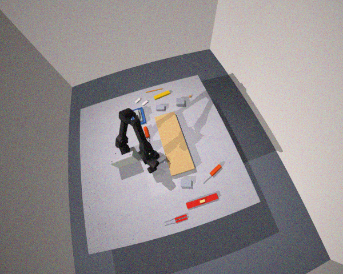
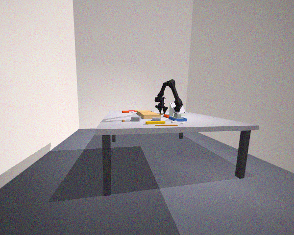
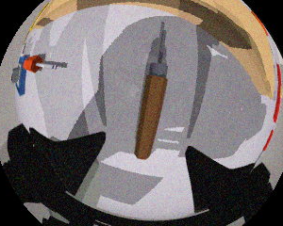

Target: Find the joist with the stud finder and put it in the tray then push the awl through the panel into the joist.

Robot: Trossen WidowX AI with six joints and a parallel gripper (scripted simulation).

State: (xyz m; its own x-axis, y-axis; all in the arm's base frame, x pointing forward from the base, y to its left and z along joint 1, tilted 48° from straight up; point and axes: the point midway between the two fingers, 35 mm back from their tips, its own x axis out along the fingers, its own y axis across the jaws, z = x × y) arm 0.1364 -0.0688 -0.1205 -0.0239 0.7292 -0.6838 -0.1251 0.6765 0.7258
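My gripper tip is 60 mm short of the awl and 10 mm to the right of it. Also, from my gripper tip: grey stud finder 50 mm ahead, 430 mm to the left, 40 mm above; blue tray 50 mm ahead, 450 mm to the left, 10 mm above; green light 40 mm ahead, 420 mm to the left, 60 mm above.
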